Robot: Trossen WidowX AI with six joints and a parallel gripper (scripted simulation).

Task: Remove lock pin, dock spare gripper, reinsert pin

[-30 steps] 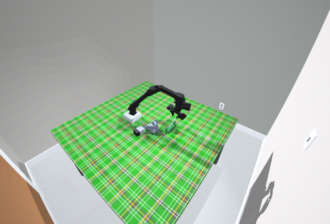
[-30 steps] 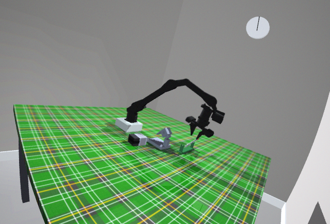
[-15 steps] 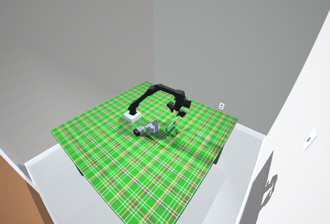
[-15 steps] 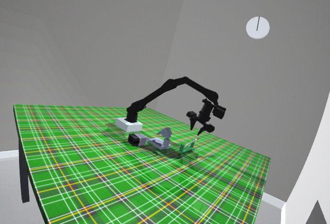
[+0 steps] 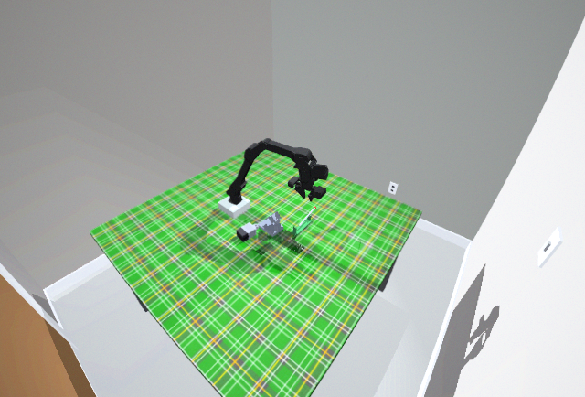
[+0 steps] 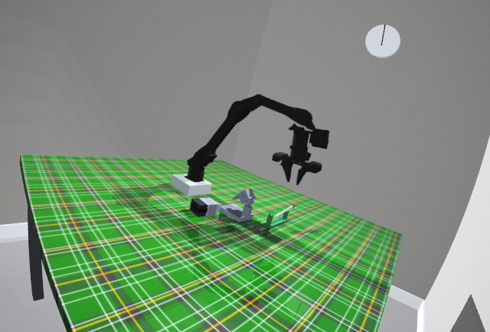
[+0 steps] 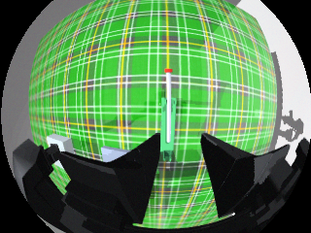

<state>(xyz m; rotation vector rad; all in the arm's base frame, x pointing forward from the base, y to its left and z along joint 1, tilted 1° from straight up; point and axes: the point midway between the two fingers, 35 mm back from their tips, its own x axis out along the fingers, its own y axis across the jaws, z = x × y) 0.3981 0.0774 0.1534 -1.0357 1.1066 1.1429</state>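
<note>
My gripper tip is now 140 mm above the green u-shaped cradle, 30 mm to the left of it and 10 mm past it. The rest, counted from my gripper tip: light grey mount: 120 mm to the right, 120 mm behind, 110 mm below; spare gripper: 220 mm to the right, 210 mm behind, 140 mm below.
</note>
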